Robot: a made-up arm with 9 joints. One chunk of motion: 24 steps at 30 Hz.
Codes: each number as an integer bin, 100 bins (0 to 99) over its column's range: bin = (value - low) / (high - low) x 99, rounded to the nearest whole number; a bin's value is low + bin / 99 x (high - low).
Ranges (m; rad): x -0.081..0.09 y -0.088..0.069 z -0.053..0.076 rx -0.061..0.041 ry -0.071..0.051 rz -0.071..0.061
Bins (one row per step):
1: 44 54 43 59 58 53
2: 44 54 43 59 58 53
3: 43 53 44 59 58 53
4: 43 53 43 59 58 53
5: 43 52 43 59 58 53
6: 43 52 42 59 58 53
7: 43 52 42 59 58 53
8: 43 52 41 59 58 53
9: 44 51 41 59 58 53
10: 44 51 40 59 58 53
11: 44 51 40 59 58 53
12: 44 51 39 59 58 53
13: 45 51 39 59 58 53
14: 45 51 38 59 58 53
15: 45 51 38 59 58 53
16: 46 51 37 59 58 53
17: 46 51 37 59 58 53
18: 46 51 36 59 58 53
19: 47 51 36 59 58 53
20: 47 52 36 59 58 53
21: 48 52 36 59 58 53
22: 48 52 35 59 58 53
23: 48 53 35 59 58 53
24: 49 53 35 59 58 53
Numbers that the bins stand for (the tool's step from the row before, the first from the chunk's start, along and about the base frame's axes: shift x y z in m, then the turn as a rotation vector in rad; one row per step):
1: -0.00500 -0.00236 0.00303 -0.00021 0.00047 -0.00033
2: -0.00500 -0.00236 0.00303 -0.00021 0.00047 -0.00033
3: -0.00673 -0.00395 0.00433 -0.00021 0.00047 -0.00033
4: -0.00673 -0.00395 0.00303 -0.00021 0.00047 -0.00033
5: -0.00673 -0.00554 0.00303 -0.00021 0.00047 -0.00033
6: -0.00673 -0.00554 0.00173 -0.00021 0.00047 -0.00033
7: -0.00673 -0.00554 0.00173 -0.00021 0.00047 -0.00033
8: -0.00673 -0.00554 0.00042 -0.00021 0.00047 -0.00033
9: -0.00500 -0.00712 0.00042 -0.00021 0.00047 -0.00033
10: -0.00500 -0.00712 -0.00088 -0.00021 0.00047 -0.00033
11: -0.00500 -0.00712 -0.00088 -0.00021 0.00047 -0.00033
12: -0.00500 -0.00712 -0.00218 -0.00021 0.00047 -0.00033
13: -0.00327 -0.00712 -0.00218 -0.00021 0.00047 -0.00033
14: -0.00327 -0.00712 -0.00348 -0.00021 0.00047 -0.00033
15: -0.00327 -0.00712 -0.00348 -0.00021 0.00047 -0.00033
16: -0.00155 -0.00712 -0.00479 -0.00021 0.00047 -0.00033
17: -0.00155 -0.00712 -0.00479 -0.00021 0.00047 -0.00033
18: -0.00155 -0.00712 -0.00609 -0.00021 0.00047 -0.00033
19: 0.00018 -0.00712 -0.00609 -0.00021 0.00047 -0.00033
20: 0.00018 -0.00554 -0.00609 -0.00021 0.00047 -0.00033
21: 0.00191 -0.00554 -0.00609 -0.00021 0.00047 -0.00033
22: 0.00191 -0.00554 -0.00739 -0.00021 0.00047 -0.00033
23: 0.00191 -0.00395 -0.00739 -0.00021 0.00047 -0.00033
24: 0.00364 -0.00395 -0.00739 -0.00021 0.00047 -0.00033

